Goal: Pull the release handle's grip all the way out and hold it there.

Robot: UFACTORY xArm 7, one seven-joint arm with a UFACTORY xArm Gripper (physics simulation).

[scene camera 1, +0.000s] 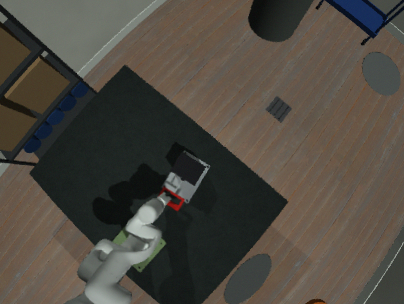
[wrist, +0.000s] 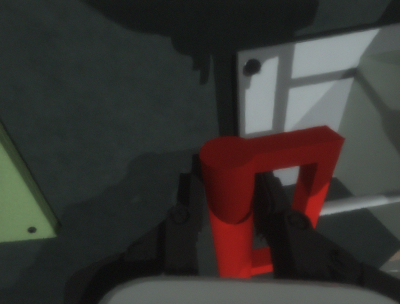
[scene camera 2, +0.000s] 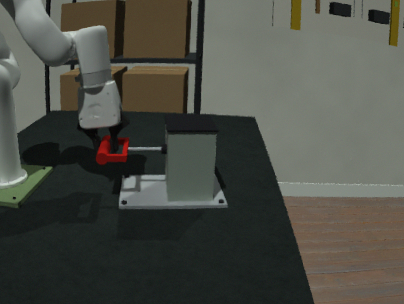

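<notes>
The release handle's red grip [scene camera 1: 177,205] [scene camera 2: 103,152] [wrist: 231,195] is a loop with a thick round bar on the arm's side. A thin light rod [scene camera 2: 146,148] [wrist: 357,204] joins it to the grey housing [scene camera 2: 191,165] with a black top, and a length of the rod shows between them. The housing stands on a white base plate [scene camera 2: 150,204] [wrist: 257,107]. My gripper [scene camera 2: 105,145] [wrist: 226,171] is shut on the grip's round bar, one finger outside the loop and one inside it. The grip hangs above the mat, beyond the plate's near edge. In scene camera 1 the arm hides the fingertips.
The housing and plate stand on a dark mat [scene camera 1: 240,200] [scene camera 2: 240,250]. The arm's green base plate [scene camera 1: 159,247] [scene camera 2: 31,186] [wrist: 20,200] lies on the arm's side. A shelf rack [scene camera 2: 199,80] with cardboard boxes stands behind.
</notes>
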